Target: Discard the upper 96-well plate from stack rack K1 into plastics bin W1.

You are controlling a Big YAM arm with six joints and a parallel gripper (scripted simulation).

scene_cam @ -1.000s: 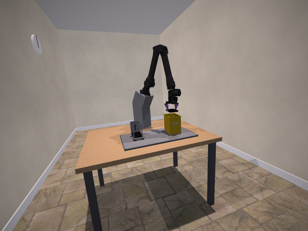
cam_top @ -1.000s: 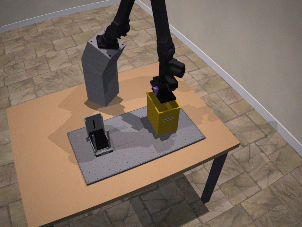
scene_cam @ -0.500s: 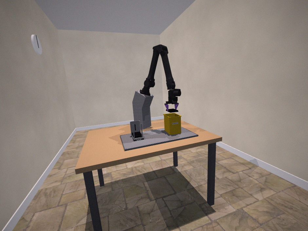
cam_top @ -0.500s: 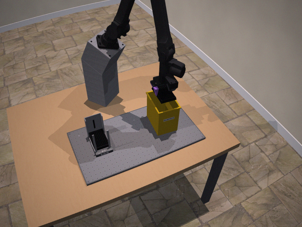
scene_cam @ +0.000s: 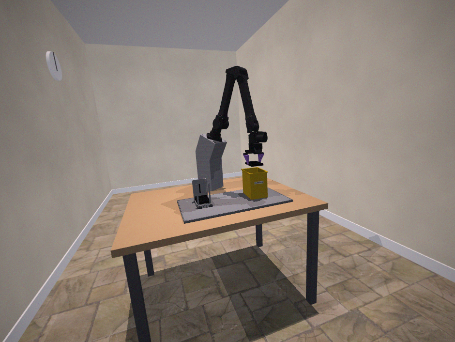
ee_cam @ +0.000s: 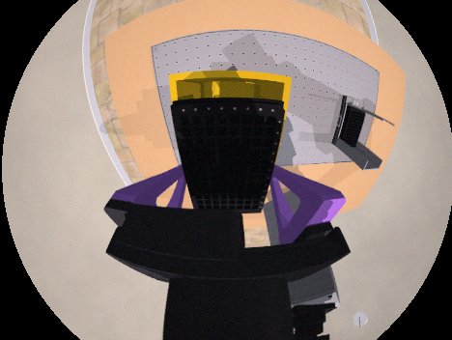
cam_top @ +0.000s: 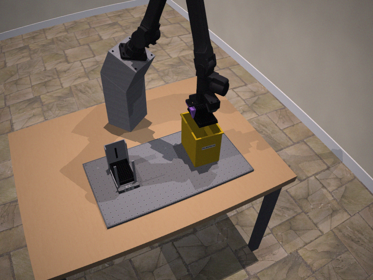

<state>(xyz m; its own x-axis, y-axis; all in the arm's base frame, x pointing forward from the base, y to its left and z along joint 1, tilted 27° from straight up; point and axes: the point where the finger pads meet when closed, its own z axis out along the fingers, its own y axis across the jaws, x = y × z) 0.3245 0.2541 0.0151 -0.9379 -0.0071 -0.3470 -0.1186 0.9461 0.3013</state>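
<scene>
Now: hand 14 cm above the yellow plastics bin W1.
</scene>
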